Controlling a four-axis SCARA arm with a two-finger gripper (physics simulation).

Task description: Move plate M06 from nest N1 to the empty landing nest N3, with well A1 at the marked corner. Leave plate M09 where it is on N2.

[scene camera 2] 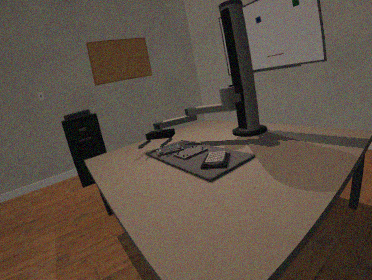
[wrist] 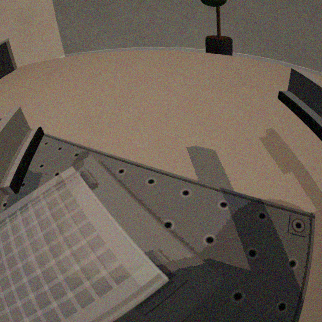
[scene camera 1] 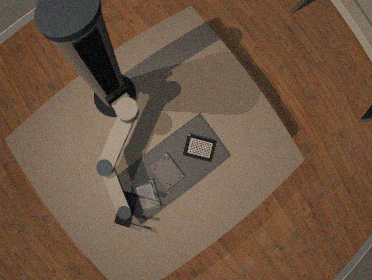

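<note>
A clear plate with square wells (scene camera 1: 146, 191) (scene camera 2: 172, 147) (wrist: 65, 250) lies over the nest at the gripper's end of the grey deck (scene camera 1: 189, 164) (scene camera 2: 211, 177) (wrist: 190, 200). The middle nest (scene camera 1: 167, 172) (scene camera 2: 191, 151) holds no plate. A pale plate with many small wells (scene camera 1: 200, 147) (scene camera 2: 216, 158) sits in a black nest at the other end. The plate and nest labels are unreadable. My gripper (scene camera 1: 156, 216) (scene camera 2: 151, 146) (wrist: 162, 90) is wide open and empty, above the deck's outer edge and off to one side of the clear plate. In the wrist view one finger is near that plate's side.
The arm's column (scene camera 1: 97, 60) (scene camera 2: 245, 70) stands on the table (scene camera 1: 240, 185) (scene camera 2: 200, 215) (wrist: 150, 100) behind the deck. A black cabinet (scene camera 2: 85, 145) is beyond the table. A potted plant (wrist: 219, 44) shows in the wrist view. Arm shadows cross the deck.
</note>
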